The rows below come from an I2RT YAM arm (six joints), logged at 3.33 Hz.
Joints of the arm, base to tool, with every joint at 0 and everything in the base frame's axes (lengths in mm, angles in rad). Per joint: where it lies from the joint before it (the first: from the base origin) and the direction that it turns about. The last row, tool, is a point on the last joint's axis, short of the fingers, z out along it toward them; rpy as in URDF.
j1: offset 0.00 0.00 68.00 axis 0 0 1
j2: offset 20.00 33.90 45.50 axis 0 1 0
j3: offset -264.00 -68.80 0.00 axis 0 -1 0
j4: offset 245.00 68.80 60.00 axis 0 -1 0
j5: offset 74.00 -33.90 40.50 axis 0 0 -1
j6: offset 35.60 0.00 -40.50 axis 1 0 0
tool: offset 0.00 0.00 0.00 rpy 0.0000 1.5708 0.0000
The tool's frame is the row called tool.
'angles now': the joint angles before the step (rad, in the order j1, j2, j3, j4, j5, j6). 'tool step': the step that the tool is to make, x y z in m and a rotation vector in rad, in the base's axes. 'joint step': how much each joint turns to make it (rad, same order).
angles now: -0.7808, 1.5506, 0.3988, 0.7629, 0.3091, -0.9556
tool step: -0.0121, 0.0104, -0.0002, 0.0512, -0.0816, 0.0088
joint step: -0.0119, -0.0670, -0.0598, -0.0086, -0.0548, 0.0823
